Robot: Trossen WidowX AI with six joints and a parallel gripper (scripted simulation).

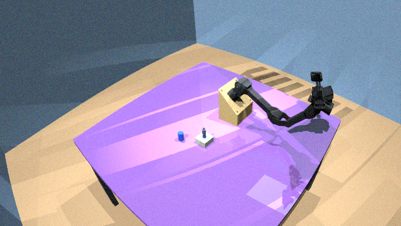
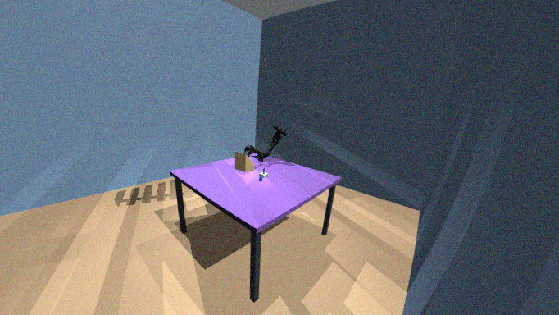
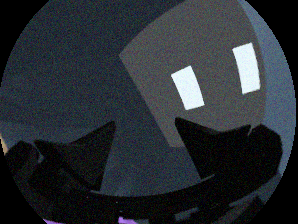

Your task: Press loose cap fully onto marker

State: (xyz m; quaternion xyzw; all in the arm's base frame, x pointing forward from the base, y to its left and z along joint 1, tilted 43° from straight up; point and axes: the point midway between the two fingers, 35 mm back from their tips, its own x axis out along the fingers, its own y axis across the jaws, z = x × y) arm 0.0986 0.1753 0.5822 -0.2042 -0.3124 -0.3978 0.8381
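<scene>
My gripper tip is now 18 cm short of the blue marker cap, 65 cm to the left of it and 45 cm above it. From my gripper tip the other things lie so: holder block: 13 cm ahead, 54 cm to the right, 46 cm below.
</scene>
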